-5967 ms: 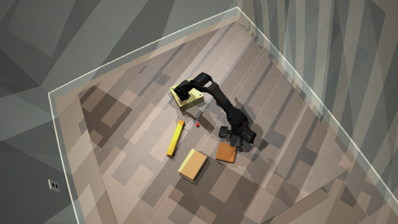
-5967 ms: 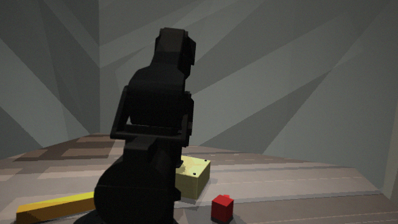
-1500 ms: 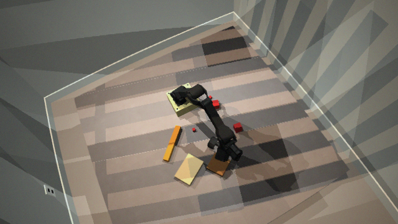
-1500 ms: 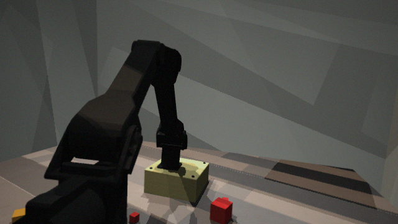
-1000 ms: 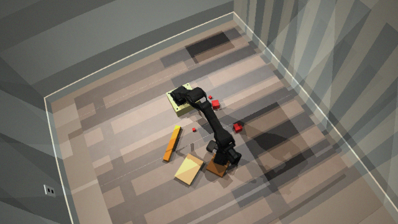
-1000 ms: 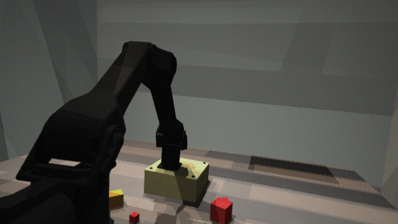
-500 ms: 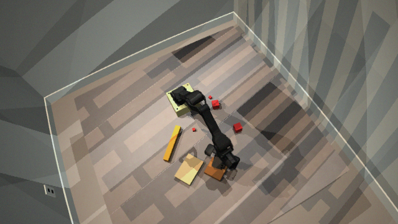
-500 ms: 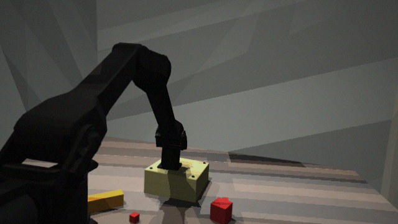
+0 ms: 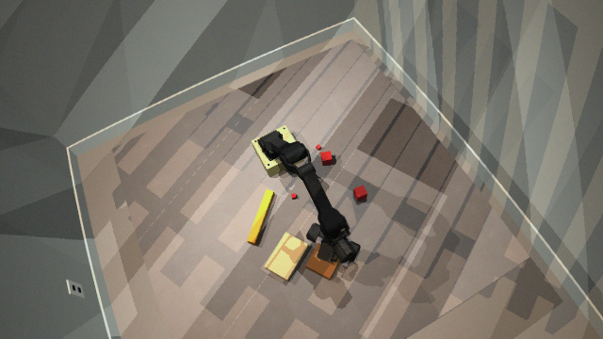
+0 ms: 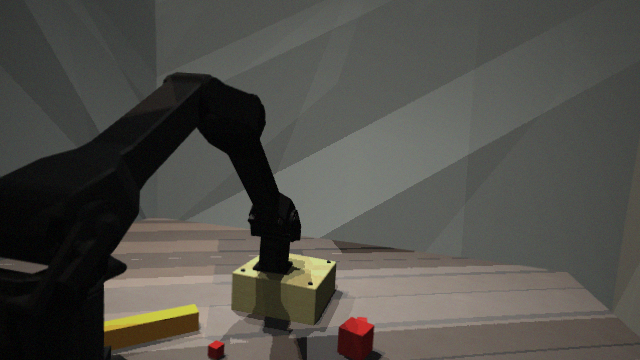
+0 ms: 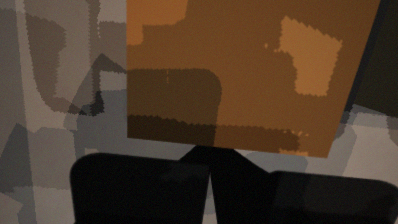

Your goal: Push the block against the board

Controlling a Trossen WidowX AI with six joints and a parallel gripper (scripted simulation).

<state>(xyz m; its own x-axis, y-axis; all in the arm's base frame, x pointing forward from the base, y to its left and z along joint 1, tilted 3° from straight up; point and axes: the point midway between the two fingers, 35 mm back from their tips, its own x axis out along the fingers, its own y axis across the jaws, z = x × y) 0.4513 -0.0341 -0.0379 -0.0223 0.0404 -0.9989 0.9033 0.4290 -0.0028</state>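
Now: gripper tip 2 cm short of the orange-brown square block, 6 cm to the left of it and 1 cm below it. Round my gripper tip: orange board: 27 cm behind, 15 cm to the right, 1 cm above; then pale flat plate: 8 cm behind, 16 cm to the right, 1 cm above.
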